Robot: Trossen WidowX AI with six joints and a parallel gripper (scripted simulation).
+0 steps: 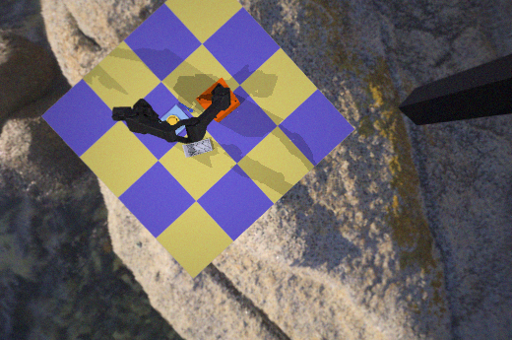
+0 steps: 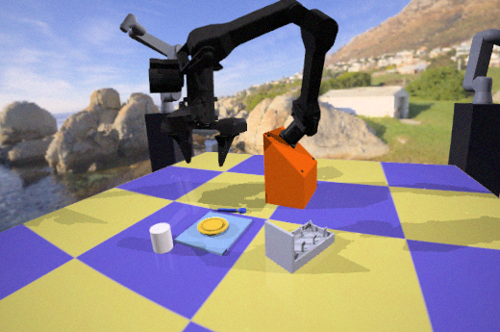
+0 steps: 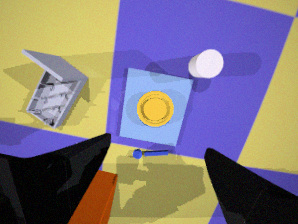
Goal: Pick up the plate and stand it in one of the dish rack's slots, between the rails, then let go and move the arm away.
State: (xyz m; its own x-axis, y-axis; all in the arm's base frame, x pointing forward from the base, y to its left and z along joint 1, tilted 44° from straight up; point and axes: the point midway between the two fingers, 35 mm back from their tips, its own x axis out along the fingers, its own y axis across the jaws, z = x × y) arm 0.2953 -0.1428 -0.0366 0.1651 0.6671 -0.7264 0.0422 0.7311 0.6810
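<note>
Now: the yellow plate 1 cm behind my gripper tip and 16 cm below it. From my gripper tip the other things lie so: light blue mat 1 cm behind, 17 cm below; then white cylinder 8 cm ahead, 8 cm to the right, 15 cm below; then blue utensil 12 cm behind, 1 cm to the left, 17 cm below.
</note>
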